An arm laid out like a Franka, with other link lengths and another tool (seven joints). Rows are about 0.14 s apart.
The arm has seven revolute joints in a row. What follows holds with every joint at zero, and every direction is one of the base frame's.
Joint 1 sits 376.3 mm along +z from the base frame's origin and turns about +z.
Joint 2 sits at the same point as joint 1 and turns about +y.
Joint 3 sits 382.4 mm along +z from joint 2 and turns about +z.
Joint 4 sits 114.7 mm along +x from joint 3 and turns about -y.
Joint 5 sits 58.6 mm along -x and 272.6 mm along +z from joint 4 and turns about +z.
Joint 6 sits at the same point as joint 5 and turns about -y.
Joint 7 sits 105.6 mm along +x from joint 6 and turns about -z.
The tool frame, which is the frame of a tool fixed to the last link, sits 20 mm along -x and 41 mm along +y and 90.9 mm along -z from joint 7; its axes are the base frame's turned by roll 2.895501, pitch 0 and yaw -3.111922 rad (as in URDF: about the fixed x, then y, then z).
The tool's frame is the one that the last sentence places.
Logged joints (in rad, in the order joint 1, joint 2, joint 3, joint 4, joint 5, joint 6, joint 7), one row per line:
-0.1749, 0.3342, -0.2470, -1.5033, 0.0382, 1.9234, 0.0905
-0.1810, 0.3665, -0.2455, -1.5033, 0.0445, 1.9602, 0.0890
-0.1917, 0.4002, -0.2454, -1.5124, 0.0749, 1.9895, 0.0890
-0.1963, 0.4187, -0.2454, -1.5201, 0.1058, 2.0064, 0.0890
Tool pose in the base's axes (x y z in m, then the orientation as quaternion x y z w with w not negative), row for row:
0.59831, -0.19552, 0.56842, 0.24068, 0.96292, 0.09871, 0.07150
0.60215, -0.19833, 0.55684, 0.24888, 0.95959, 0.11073, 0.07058
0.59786, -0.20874, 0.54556, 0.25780, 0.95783, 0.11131, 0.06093
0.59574, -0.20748, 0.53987, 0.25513, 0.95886, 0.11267, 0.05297
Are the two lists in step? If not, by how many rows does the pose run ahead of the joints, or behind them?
The pose runs 2 rows ahead of the joints: the pose in row i belongs to the joints in row i + 2.
